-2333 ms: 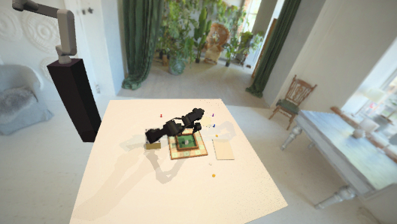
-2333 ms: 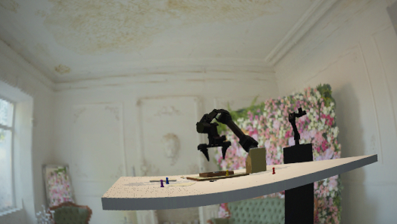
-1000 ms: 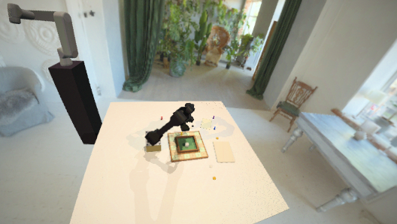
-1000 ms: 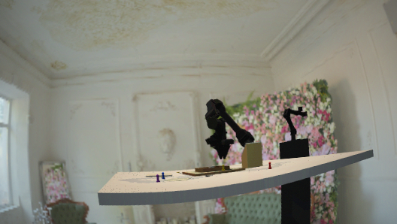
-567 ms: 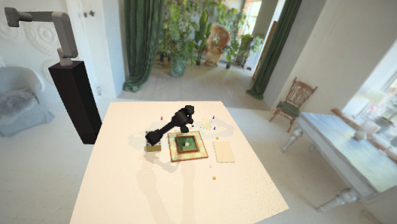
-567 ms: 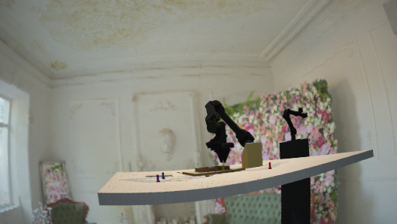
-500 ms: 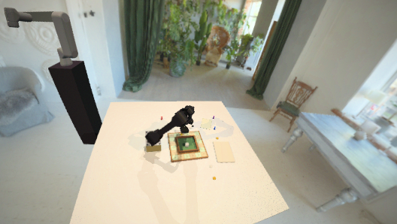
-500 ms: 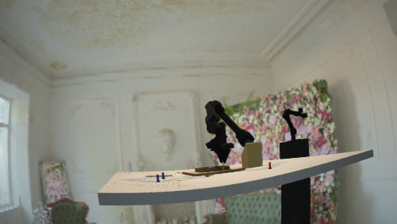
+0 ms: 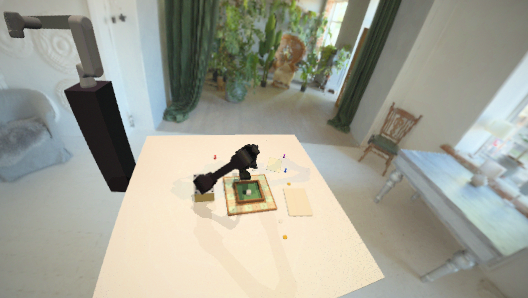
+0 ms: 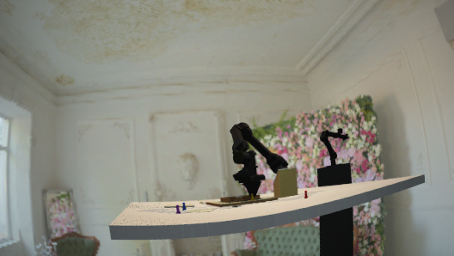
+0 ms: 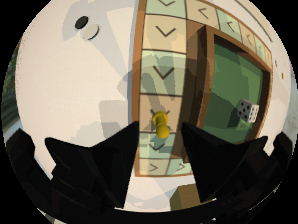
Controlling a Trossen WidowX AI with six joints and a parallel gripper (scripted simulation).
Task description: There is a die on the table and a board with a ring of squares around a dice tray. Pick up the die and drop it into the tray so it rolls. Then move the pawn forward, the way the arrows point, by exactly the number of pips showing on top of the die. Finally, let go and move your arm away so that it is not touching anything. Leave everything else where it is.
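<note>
My gripper tip is now 40 mm short of the white die and 120 mm to the left of it. The rest, counted from my gripper tip: yellow pawn: right at my gripper tip; red pawn: 180 mm behind, 210 mm to the left, 10 mm below; green dice tray: 40 mm ahead, 110 mm to the right, 20 mm below.
</note>
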